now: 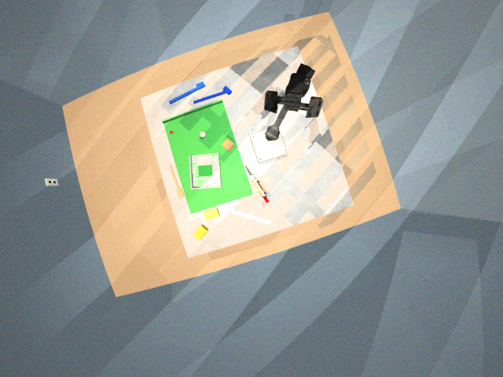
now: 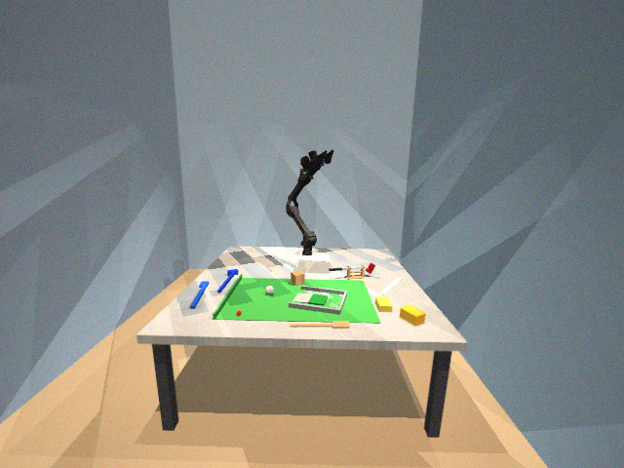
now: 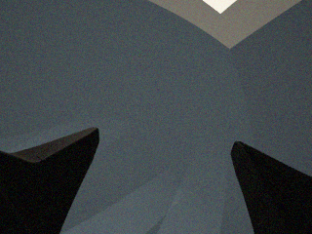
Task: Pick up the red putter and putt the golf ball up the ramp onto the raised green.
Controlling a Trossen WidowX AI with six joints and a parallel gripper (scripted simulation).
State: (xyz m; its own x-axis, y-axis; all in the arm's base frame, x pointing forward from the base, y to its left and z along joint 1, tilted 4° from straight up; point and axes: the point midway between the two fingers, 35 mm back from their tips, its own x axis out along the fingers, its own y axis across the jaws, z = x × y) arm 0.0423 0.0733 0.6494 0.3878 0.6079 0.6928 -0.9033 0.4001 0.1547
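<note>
Now: gripper tip 27 cm short of the tan cube, 15 cm to the left of it and 72 cm above it. From my gripper tip the other things lie so: red putter 13 cm ahead, 17 cm to the left, 70 cm below; then small wooden rack 13 cm ahead, 18 cm to the left, 72 cm below; then grey frame 48 cm ahead, 74 cm below.
</note>
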